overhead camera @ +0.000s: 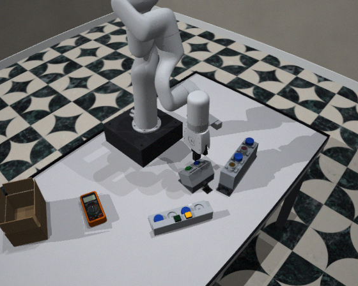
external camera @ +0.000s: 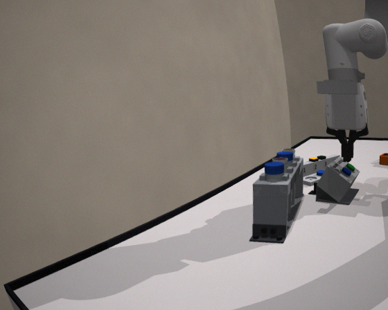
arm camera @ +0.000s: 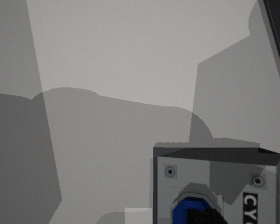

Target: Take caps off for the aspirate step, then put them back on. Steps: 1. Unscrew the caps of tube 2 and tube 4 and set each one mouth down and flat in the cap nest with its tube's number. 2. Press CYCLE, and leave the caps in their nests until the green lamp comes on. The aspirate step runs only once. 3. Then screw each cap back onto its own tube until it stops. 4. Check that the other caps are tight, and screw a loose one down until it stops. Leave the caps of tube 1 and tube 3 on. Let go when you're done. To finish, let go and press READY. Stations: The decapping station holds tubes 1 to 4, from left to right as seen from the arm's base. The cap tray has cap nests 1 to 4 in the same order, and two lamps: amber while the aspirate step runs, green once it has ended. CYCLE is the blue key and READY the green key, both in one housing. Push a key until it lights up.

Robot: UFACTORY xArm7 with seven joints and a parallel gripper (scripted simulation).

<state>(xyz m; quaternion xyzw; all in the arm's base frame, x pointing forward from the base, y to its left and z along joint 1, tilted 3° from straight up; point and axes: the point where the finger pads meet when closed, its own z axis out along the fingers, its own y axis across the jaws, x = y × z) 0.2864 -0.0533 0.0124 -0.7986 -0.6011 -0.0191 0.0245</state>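
Right now the blue key is 4 cm below my hand. The rest, counted from my hand: green key (4 cm to the right, 4 cm below, 1 cm behind); then orange multimeter (37 cm to the right, 22 cm behind, 9 cm below); then key housing (6 cm below, 2 cm to the right, 1 cm ahead).
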